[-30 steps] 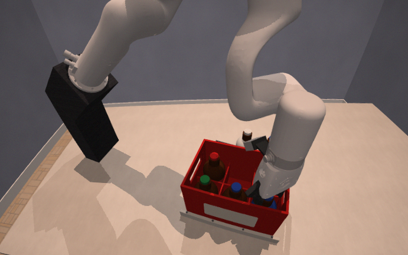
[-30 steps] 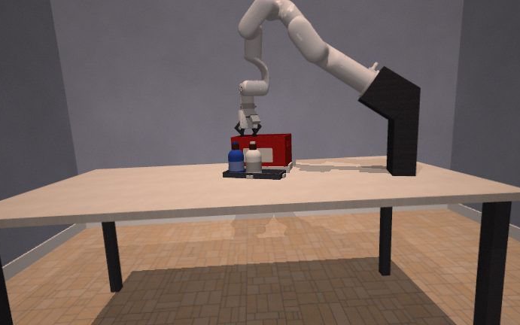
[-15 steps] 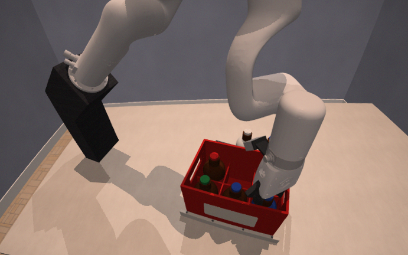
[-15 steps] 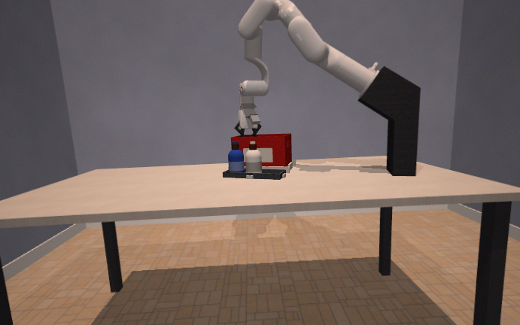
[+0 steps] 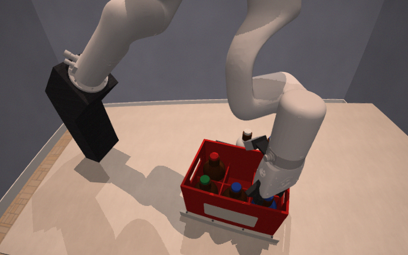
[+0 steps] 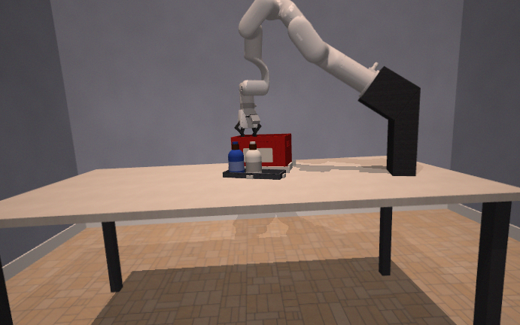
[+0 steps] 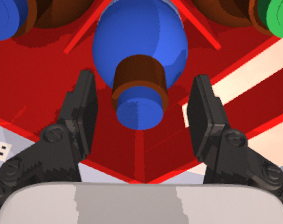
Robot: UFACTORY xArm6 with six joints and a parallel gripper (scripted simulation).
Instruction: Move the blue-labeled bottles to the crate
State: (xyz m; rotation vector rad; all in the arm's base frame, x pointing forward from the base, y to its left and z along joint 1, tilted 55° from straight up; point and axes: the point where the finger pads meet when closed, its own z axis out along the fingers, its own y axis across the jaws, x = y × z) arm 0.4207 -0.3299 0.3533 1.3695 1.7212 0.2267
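My gripper is now 40 mm past the crate, 90 mm to the right of it and 80 mm above it. Round my hand: dark tray: 80 mm ahead, 230 mm to the left, 150 mm below; then white-labeled bottle: 80 mm ahead, 230 mm to the left, 80 mm below.
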